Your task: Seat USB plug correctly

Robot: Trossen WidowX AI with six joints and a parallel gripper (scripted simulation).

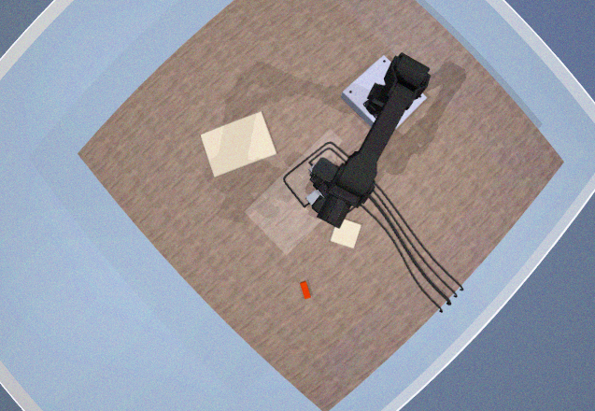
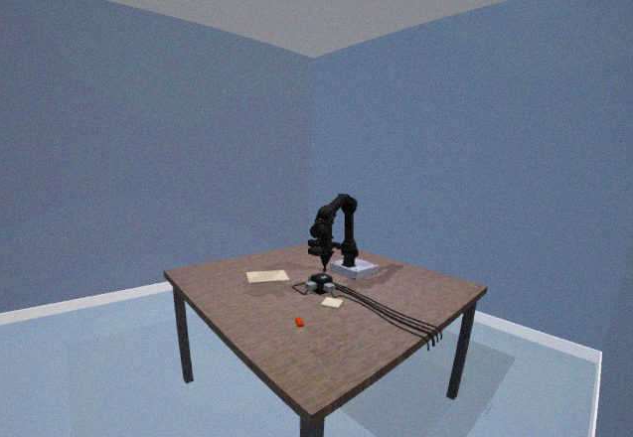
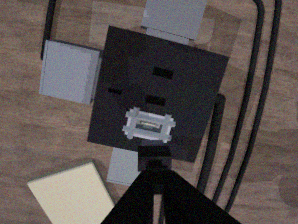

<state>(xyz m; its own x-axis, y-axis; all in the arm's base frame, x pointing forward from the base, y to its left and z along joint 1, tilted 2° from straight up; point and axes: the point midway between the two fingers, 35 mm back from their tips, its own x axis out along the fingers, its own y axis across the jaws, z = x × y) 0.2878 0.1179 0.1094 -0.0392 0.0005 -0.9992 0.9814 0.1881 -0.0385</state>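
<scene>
Right now my gripper tip is 70 mm above the grey-framed USB socket. The rest, counted from my gripper tip: cream pad: 60 mm ahead, 130 mm to the left, 130 mm below; then cream sheet: 130 mm ahead, 320 mm to the right, 130 mm below; then orange block: 280 mm ahead, 180 mm to the left, 130 mm below.
</scene>
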